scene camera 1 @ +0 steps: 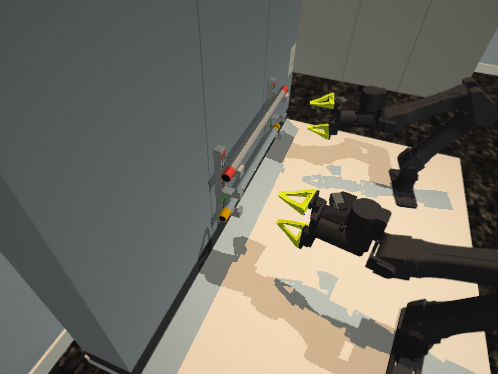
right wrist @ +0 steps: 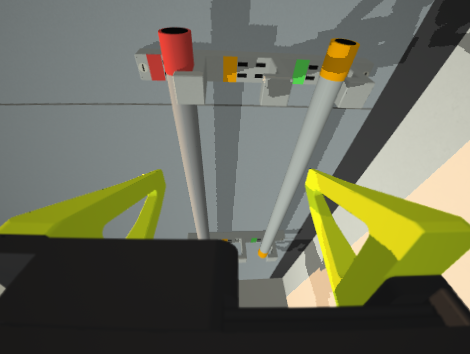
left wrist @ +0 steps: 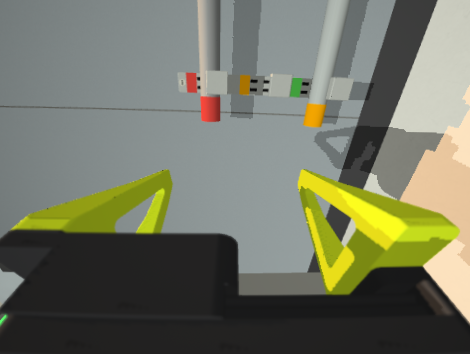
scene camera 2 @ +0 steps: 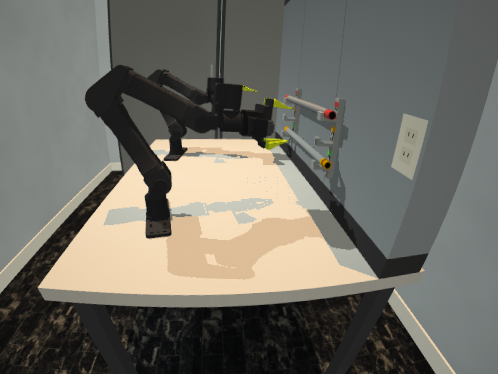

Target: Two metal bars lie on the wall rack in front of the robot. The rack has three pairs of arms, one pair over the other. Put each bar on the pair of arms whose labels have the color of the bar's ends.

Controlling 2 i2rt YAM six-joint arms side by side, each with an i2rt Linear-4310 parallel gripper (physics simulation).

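Frame: origin at the left arm's base, x left, y ahead, z down, level; centimetres.
Seen in the pictures: left gripper, fingertip midpoint: (scene camera 1: 278, 207) (left wrist: 235, 176) (scene camera 2: 256, 101); right gripper, fingertip midpoint: (scene camera 1: 308, 115) (right wrist: 235, 177) (scene camera 2: 289, 124); left arm's base at its link origin: (scene camera 1: 408, 347) (scene camera 2: 176, 154); right arm's base at its link origin: (scene camera 1: 401, 188) (scene camera 2: 158, 217).
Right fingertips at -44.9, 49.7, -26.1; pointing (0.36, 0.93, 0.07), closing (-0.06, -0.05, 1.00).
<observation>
Pixels of each thing's top centre, then the offset from my right fingertips to it, as dx, dy, dz. Level surfaces: height alone.
- red-ended bar at its top centre: (right wrist: 191, 206) (scene camera 1: 260, 122) (scene camera 2: 304, 100) +20.3, +7.4, -5.8
- orange-ended bar at its top centre: (right wrist: 276, 200) (scene camera 1: 254, 162) (scene camera 2: 303, 139) +20.9, +8.5, +9.2
- table at its surface level: dz +26.1
- white socket plate at its top centre: (scene camera 2: 415, 116) (scene camera 1: 293, 45) -29.6, +20.2, -9.6
The red-ended bar (scene camera 1: 256, 131) (scene camera 2: 306, 104) (left wrist: 209, 45) (right wrist: 189, 150) lies on the top, red-labelled arms of the rack (scene camera 1: 218, 162) (scene camera 2: 340, 120). The orange-ended bar (scene camera 1: 259, 156) (scene camera 2: 306, 146) (left wrist: 329, 50) (right wrist: 303, 155) lies on the bottom, green-labelled arms. The middle pair, labelled orange, holds no bar. My left gripper (scene camera 1: 278, 208) (left wrist: 235, 176) is open and empty, out from the wall near the rack's lower end in scene camera 1. My right gripper (scene camera 1: 309, 115) (scene camera 2: 289, 124) (right wrist: 235, 177) is open and empty, facing the rack's other end. Both are apart from the bars.
The rack is fixed to the grey wall (scene camera 1: 125, 125) (scene camera 2: 380, 75), above the table (scene camera 1: 240, 325) (scene camera 2: 100, 260) that carries both arms. A white socket plate (scene camera 1: 292, 59) (scene camera 2: 410, 146) is on the wall beyond the rack's end on the right arm's side.
</observation>
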